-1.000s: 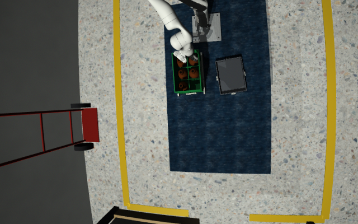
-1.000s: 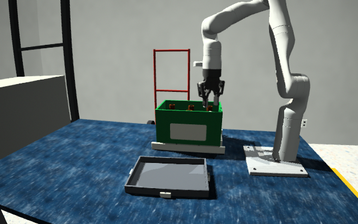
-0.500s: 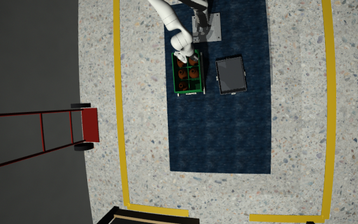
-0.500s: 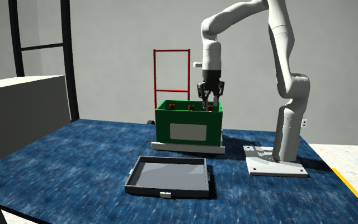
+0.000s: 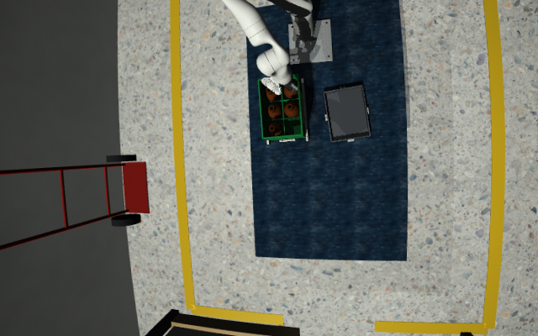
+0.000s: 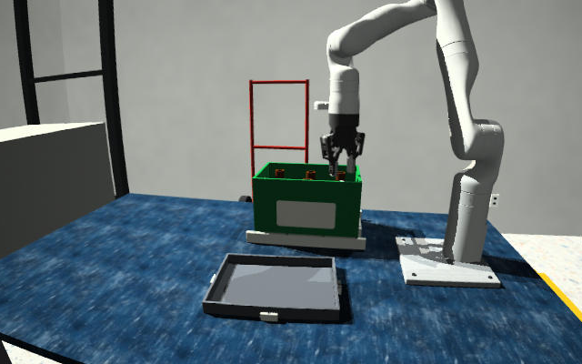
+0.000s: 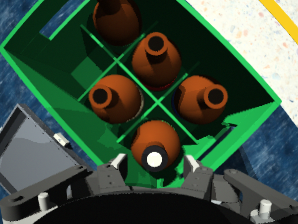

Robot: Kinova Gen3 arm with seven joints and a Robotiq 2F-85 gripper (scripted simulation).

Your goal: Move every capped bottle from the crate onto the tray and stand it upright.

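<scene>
The bottle lies 110 mm below my hand. Round my hand: grey tray: 280 mm to the left, 180 mm below, 60 mm ahead; then green crate: 110 mm below, 100 mm ahead, 20 mm to the right.
</scene>
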